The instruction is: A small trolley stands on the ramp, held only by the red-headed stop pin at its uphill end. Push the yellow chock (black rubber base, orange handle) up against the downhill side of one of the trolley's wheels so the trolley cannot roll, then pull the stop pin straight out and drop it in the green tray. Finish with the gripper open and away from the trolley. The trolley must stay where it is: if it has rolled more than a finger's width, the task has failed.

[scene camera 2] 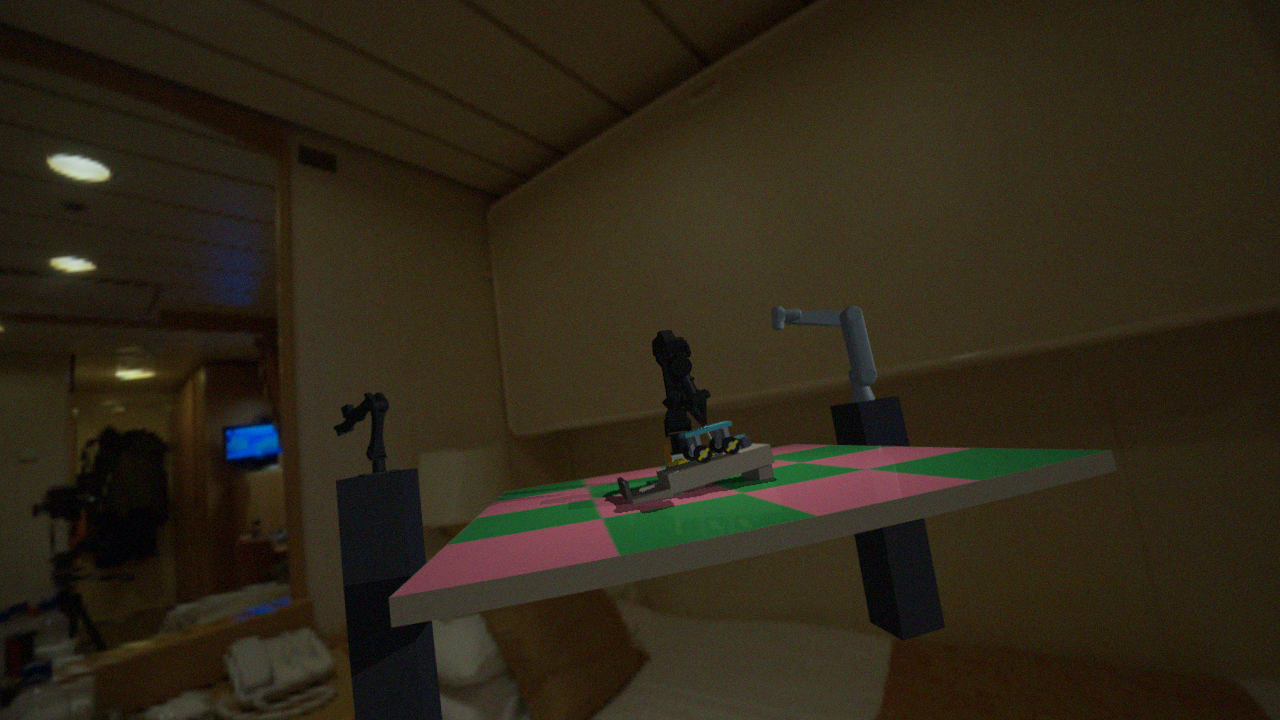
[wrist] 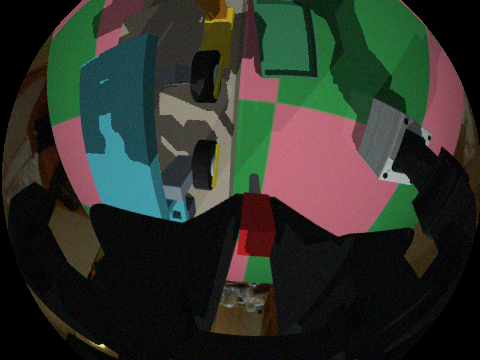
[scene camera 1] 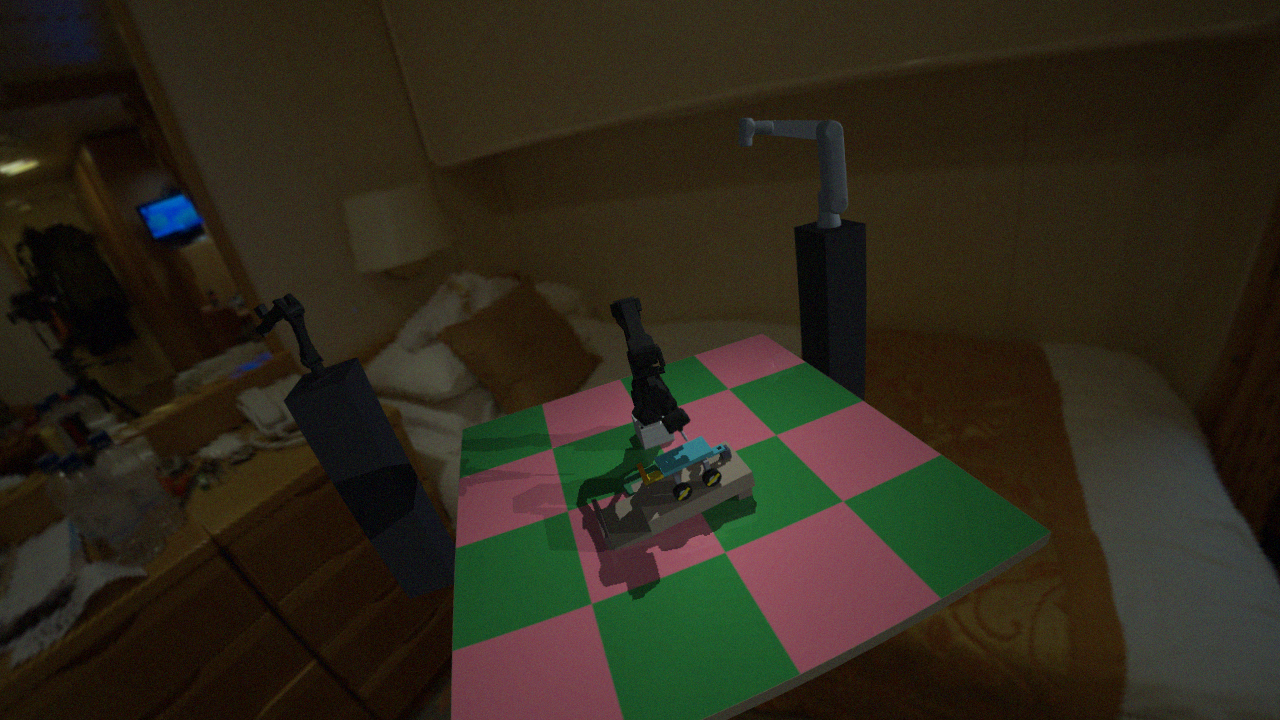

Labels:
My gripper (scene camera 2: 704,425) holds a red-headed stop pin (wrist: 257,232).

